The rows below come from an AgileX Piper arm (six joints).
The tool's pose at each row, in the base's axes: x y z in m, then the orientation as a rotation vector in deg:
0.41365 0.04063 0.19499 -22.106 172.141 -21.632
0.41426 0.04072 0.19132 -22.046 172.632 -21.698
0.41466 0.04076 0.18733 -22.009 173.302 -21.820
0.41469 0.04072 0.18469 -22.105 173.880 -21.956
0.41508 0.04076 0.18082 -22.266 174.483 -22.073
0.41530 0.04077 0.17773 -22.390 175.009 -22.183
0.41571 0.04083 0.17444 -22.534 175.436 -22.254
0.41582 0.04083 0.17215 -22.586 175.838 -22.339
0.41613 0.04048 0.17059 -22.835 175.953 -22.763
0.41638 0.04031 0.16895 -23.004 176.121 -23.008
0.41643 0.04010 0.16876 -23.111 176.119 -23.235
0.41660 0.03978 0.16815 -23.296 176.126 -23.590
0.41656 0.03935 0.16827 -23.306 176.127 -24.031
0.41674 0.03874 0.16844 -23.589 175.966 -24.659
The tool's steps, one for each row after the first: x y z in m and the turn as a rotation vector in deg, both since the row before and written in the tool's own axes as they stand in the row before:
-0.00040 0.00087 0.00359 -0.055 0.487 0.019
-0.00020 0.00095 0.00389 -0.057 0.673 -0.005
0.00008 0.00062 0.00257 -0.035 0.592 -0.090
-0.00028 0.00092 0.00377 -0.054 0.615 -0.132
-0.00017 0.00073 0.00301 -0.042 0.537 -0.105
-0.00039 0.00078 0.00320 -0.047 0.434 -0.112
-0.00011 0.00054 0.00222 -0.031 0.409 -0.052
-0.00023 -0.00002 0.00161 0.231 0.209 -0.175
-0.00022 0.00019 0.00164 0.112 0.221 -0.122
0.00000 -0.00016 0.00024 0.137 0.050 -0.074
-0.00009 -0.00018 0.00068 0.212 0.090 -0.127
0.00015 -0.00042 -0.00001 0.269 0.095 -0.016
-0.00001 -0.00066 0.00000 0.412 -0.008 -0.189

